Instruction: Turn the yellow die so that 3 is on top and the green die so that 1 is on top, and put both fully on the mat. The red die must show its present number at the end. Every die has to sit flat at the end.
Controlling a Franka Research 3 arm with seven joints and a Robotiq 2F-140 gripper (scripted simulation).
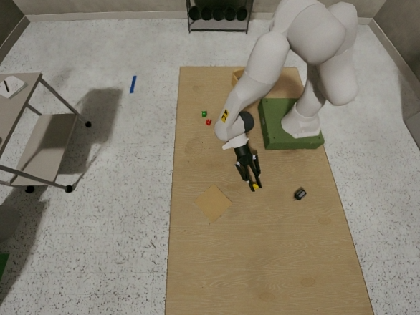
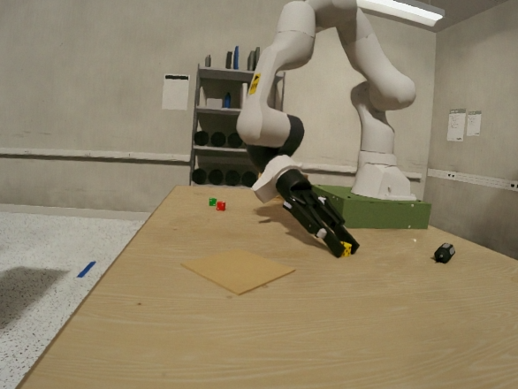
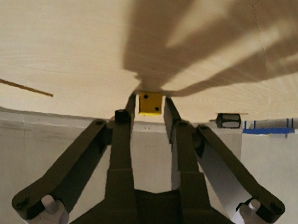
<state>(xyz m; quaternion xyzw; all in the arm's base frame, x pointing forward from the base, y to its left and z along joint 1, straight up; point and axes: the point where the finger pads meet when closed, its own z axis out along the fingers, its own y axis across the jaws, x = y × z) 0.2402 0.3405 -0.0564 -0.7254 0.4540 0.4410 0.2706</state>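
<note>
Right now my hand is 10 mm to the right of the yellow die and 10 mm above it. Also, from my hand: black object 230 mm behind, 60 mm to the left, 10 mm below; then tan mat 220 mm ahead, 90 mm to the left, 30 mm below; then red die 250 mm ahead, 390 mm to the right, 10 mm below.
</note>
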